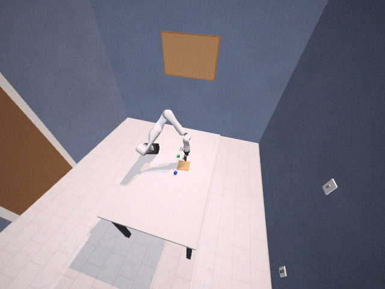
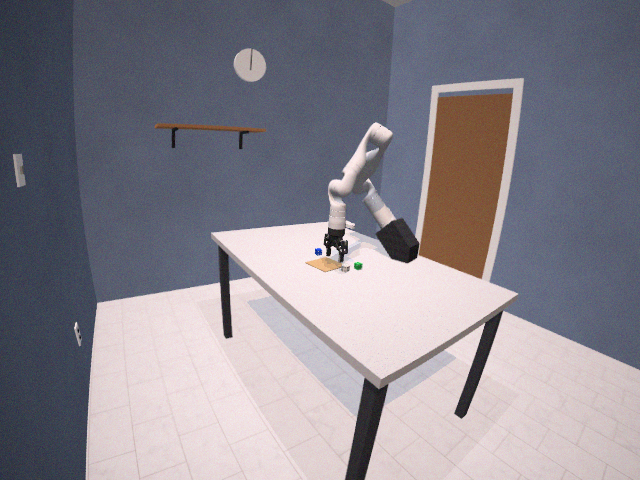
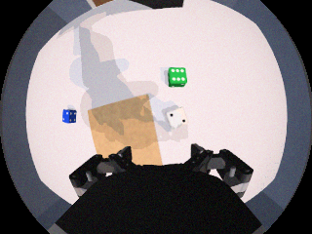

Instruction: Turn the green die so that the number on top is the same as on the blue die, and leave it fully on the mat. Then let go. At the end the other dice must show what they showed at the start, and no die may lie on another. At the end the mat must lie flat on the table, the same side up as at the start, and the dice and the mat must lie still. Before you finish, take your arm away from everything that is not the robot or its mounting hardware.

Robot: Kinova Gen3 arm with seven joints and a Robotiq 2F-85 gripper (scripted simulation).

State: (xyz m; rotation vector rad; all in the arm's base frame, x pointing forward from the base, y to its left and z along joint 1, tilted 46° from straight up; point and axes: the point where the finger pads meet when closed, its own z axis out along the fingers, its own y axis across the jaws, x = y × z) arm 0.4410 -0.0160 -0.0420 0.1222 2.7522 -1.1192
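My hand is 5 cm above the white die, 4 cm past it and 3 cm to the right of it. The rest, counted from my hand: green die (11 cm behind, 5 cm to the left, 5 cm below); then blue die (20 cm to the right, 9 cm behind, 5 cm below); then tan mat (8 cm to the right, 6 cm below, 2 cm behind).
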